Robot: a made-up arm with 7 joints. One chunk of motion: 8 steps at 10 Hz.
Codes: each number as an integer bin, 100 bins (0 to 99) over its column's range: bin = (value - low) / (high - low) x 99, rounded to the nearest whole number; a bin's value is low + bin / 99 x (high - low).
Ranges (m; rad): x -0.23..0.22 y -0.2..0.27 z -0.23..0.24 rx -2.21..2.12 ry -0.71..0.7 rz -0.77..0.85
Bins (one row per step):
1: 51 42 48 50 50 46
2: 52 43 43 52 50 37
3: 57 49 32 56 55 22
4: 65 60 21 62 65 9
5: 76 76 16 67 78 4
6: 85 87 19 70 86 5
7: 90 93 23 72 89 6
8: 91 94 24 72 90 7
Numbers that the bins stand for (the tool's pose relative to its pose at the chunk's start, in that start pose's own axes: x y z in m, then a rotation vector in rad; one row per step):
1: 0.0018 -0.0006 -0.0021 -0.0231 0.0021 -0.0173
2: 0.0064 0.0041 -0.0259 0.0643 0.0021 -0.1645
3: 0.0291 0.0326 -0.0781 0.2393 0.0733 -0.4100
4: 0.0655 0.0848 -0.1303 0.5017 0.2158 -0.6227
5: 0.1155 0.1608 -0.1540 0.7204 0.4009 -0.7045
6: 0.1564 0.2130 -0.1398 0.8516 0.5148 -0.6882
7: 0.1791 0.2415 -0.1208 0.9391 0.5576 -0.6718
8: 0.1836 0.2463 -0.1161 0.9391 0.5718 -0.6555

